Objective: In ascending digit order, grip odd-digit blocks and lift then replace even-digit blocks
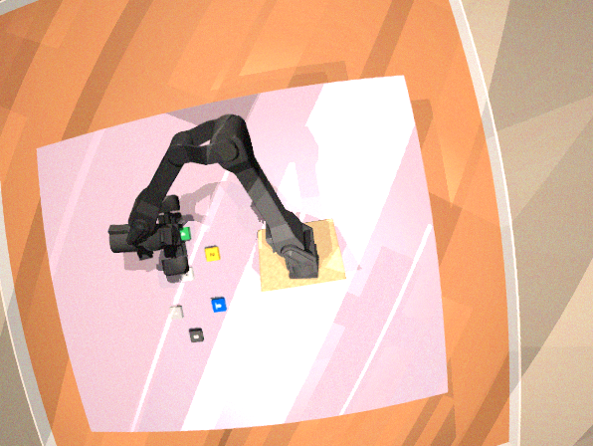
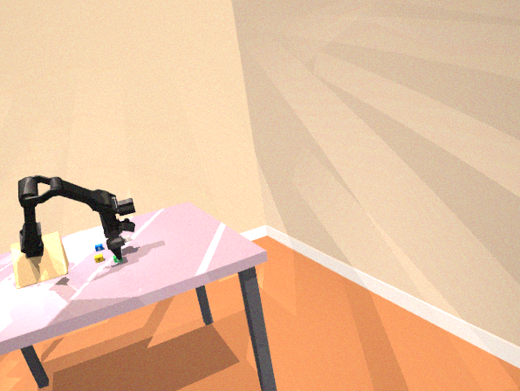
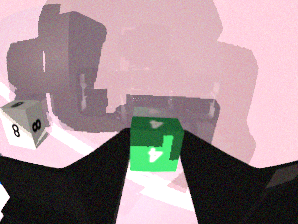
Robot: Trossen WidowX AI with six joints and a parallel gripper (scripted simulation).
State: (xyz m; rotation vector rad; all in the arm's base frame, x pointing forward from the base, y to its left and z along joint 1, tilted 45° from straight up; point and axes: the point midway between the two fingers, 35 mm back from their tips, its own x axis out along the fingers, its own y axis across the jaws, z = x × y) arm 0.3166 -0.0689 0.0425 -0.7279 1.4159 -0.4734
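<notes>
Right now the green block is 1 cm behind my gripper tip. Also, from my gripper tip: yellow block 8 cm behind, 5 cm to the left; white block 10 cm to the left, 1 cm behind; blue block 18 cm to the left, 9 cm behind.
</notes>
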